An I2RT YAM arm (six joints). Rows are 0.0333 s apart.
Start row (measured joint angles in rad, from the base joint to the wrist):
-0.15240 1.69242 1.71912 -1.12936 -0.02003 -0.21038
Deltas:
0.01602 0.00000 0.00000 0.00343 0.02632 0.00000
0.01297 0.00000 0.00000 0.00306 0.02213 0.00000
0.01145 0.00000 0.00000 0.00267 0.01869 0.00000
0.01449 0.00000 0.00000 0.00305 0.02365 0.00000
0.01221 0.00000 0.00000 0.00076 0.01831 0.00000
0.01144 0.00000 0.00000 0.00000 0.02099 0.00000
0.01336 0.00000 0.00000 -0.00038 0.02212 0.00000
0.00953 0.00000 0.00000 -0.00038 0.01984 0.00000
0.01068 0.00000 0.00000 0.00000 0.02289 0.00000
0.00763 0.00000 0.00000 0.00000 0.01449 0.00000
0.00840 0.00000 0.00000 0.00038 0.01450 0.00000
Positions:
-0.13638 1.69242 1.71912 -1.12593 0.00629 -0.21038
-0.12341 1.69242 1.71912 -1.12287 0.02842 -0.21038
-0.11196 1.69242 1.71912 -1.12020 0.04711 -0.21038
-0.09747 1.69242 1.71912 -1.11715 0.07076 -0.21038
-0.08526 1.69242 1.71912 -1.11639 0.08907 -0.21038
-0.07382 1.69242 1.71912 -1.11639 0.11006 -0.21038
-0.06046 1.69242 1.71912 -1.11677 0.13218 -0.21038
-0.05093 1.69242 1.71912 -1.11715 0.15202 -0.21038
-0.04025 1.69242 1.71912 -1.11715 0.17491 -0.21038
-0.03262 1.69242 1.71912 -1.11715 0.18940 -0.21038
-0.02422 1.69242 1.71912 -1.11677 0.20390 -0.21038

